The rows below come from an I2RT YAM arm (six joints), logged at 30 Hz.
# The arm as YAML. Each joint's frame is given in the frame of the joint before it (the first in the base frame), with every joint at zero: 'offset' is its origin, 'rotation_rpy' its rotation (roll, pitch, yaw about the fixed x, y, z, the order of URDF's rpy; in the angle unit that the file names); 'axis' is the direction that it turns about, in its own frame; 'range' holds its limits. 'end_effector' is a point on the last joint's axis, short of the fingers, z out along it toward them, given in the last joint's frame.
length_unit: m
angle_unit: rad
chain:
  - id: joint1
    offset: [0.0, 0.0, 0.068]
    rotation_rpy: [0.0, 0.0, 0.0]
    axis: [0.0, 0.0, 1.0]
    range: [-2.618, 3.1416]
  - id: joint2
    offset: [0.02, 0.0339, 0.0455]
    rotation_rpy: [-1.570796, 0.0, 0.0]
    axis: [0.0, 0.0, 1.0]
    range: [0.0, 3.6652]
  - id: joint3
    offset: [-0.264, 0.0, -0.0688]
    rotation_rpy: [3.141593, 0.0, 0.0]
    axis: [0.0, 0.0, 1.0]
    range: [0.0, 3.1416]
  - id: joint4
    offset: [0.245, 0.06, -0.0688]
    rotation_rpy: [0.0, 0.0, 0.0]
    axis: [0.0, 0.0, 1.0]
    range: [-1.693, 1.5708]
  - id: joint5
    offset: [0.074, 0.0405, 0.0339]
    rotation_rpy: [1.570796, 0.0, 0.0]
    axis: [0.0, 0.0, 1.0]
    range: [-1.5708, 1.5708]
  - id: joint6
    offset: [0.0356, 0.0, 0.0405]
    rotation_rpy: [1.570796, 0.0, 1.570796]
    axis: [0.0, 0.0, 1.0]
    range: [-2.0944, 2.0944]
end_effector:
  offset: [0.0, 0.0, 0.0]
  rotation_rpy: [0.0, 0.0, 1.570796]
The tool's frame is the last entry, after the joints.
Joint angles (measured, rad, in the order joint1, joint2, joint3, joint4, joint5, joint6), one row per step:
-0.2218 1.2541 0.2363 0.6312 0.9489 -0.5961
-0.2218 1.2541 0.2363 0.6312 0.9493 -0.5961
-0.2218 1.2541 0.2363 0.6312 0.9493 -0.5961
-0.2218 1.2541 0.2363 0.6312 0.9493 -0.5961
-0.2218 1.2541 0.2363 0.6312 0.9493 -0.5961
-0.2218 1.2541 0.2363 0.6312 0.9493 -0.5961
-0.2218 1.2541 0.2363 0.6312 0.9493 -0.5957
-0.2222 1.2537 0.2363 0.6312 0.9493 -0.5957
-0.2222 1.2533 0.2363 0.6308 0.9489 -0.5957
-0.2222 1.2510 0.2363 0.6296 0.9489 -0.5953
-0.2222 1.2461 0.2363 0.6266 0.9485 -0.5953
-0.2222 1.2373 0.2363 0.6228 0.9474 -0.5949
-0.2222 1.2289 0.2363 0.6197 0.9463 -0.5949
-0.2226 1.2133 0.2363 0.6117 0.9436 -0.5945
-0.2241 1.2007 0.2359 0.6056 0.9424 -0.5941
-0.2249 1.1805 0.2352 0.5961 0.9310 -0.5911
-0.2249 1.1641 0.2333 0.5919 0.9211 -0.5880
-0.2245 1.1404 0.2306 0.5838 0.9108 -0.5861
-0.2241 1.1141 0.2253 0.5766 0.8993 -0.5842
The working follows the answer.
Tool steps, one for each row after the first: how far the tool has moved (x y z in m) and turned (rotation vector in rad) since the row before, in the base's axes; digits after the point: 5 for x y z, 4 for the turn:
-0.00001 -0.00001 0.00000 -0.0001 0.0000 -0.0004
0.00000 0.00000 0.00000 0.0000 0.0000 0.0000
0.00000 0.00000 0.00000 0.0000 0.0000 0.0000
0.00000 0.00000 0.00000 0.0000 0.0000 0.0000
0.00000 0.00000 0.00000 0.0000 0.0000 0.0000
0.00000 0.00000 0.00000 0.0001 -0.0004 -0.0001
-0.00004 -0.00007 0.00007 -0.0001 -0.0004 -0.0004
-0.00002 0.00001 0.00003 0.0001 0.0000 0.0004
-0.00013 0.00003 0.00032 -0.0001 -0.0014 -0.0001
-0.00028 0.00007 0.00064 -0.0003 -0.0019 0.0004
-0.00044 0.00012 0.00128 -0.0006 -0.0053 0.0009
-0.00041 0.00012 0.00126 -0.0008 -0.0053 0.0010
-0.00087 0.00017 0.00213 -0.0006 -0.0080 0.0020
-0.00090 -0.00008 0.00164 -0.0008 -0.0064 -0.0005
-0.00107 0.00033 0.00251 0.0027 -0.0134 0.0093
-0.00097 0.00044 0.00195 0.0021 -0.0136 0.0087
-0.00159 0.00067 0.00265 0.0011 -0.0150 0.0098
-0.00216 0.00083 0.00236 0.0012 -0.0160 0.0110

Tool pose at each row, in the base's axes (x y z in m, rotation vector in rad; rounded; the steps above come from the unrounded poses):
0.19388 -0.07338 0.15168 0.2997 2.0462 -1.4439
0.19387 -0.07339 0.15169 0.3000 2.0461 -1.4443
0.19387 -0.07339 0.15169 0.3000 2.0461 -1.4443
0.19387 -0.07339 0.15169 0.3000 2.0461 -1.4443
0.19387 -0.07339 0.15169 0.3000 2.0461 -1.4443
0.19387 -0.07339 0.15169 0.3000 2.0461 -1.4443
0.19387 -0.07339 0.15169 0.3004 2.0459 -1.4440
0.19382 -0.07346 0.15176 0.3011 2.0456 -1.4442
0.19380 -0.07345 0.15179 0.3008 2.0457 -1.4438
0.19368 -0.07342 0.15211 0.3018 2.0444 -1.4433
0.19340 -0.07335 0.15275 0.3025 2.0427 -1.4426
0.19296 -0.07323 0.15403 0.3048 2.0379 -1.4403
0.19255 -0.07311 0.15529 0.3069 2.0330 -1.4382
0.19169 -0.07294 0.15742 0.3098 2.0259 -1.4341
0.19079 -0.07302 0.15906 0.3141 2.0202 -1.4324
0.18972 -0.07270 0.16157 0.3143 2.0106 -1.4184
0.18875 -0.07226 0.16352 0.3149 2.0003 -1.4053
0.18716 -0.07159 0.16617 0.3150 1.9880 -1.3919
0.18500 -0.07075 0.16853 0.3143 1.9749 -1.3773

